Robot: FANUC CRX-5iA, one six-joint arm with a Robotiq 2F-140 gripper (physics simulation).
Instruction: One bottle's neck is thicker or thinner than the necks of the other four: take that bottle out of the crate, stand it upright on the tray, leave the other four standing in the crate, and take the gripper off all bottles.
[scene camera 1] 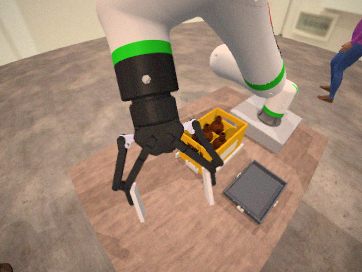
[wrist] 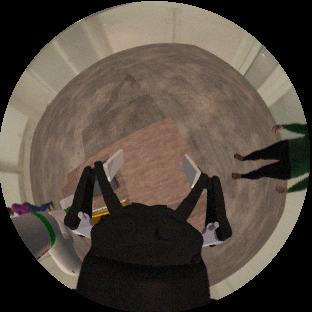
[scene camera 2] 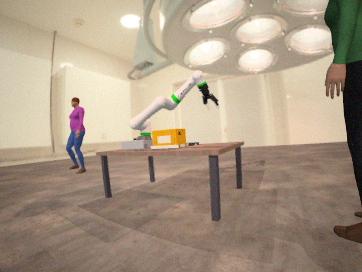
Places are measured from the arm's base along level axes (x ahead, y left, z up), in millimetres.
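Pixels of known places: gripper, fingertip midpoint: (scene camera 1: 176, 209) (wrist: 152, 158) (scene camera 2: 214, 109); arm's base, link origin: (scene camera 1: 268, 118).
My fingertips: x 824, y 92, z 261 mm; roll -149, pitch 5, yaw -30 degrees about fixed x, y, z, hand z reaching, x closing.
Note:
Ahead of a thing's pixels: the offset from my fingertips to its top centre. "pt": to the spot under its first point. Level surfaces: height alone.
The yellow crate {dy -205, dx -416, dz -170 mm} (scene camera 1: 242, 133) (scene camera 2: 177, 136) (wrist: 123, 203) stands on the table. Brown bottles show inside it in scene camera 1: one at the back {pt dy -244, dx -485, dz -222 mm} (scene camera 1: 216, 125), one beside it {dy -251, dx -413, dz -183 mm} (scene camera 1: 207, 132) and one nearer the tray side {pt dy -160, dx -405, dz -212 mm} (scene camera 1: 220, 140). The gripper's linkage covers part of the crate, so not all bottles show, and I cannot tell which neck differs. The dark grey tray {dy +85, dx -399, dz -320 mm} (scene camera 1: 255, 190) (scene camera 2: 193, 144) (wrist: 114, 183) lies beside the crate with no bottle on it. My gripper (scene camera 1: 173, 195) (scene camera 2: 213, 106) (wrist: 152, 158) is open and empty, high above the table, away from the crate.
The robot's base stands on a grey plinth (scene camera 1: 281, 135) (scene camera 2: 137, 144) behind the crate. The wooden table {dz -346 mm} (scene camera 1: 170, 240) (scene camera 2: 200, 150) carries all these. A person in purple (scene camera 1: 345, 55) (scene camera 2: 76, 117) and a person in green (scene camera 2: 345, 40) (wrist: 300, 150) stand away from the table.

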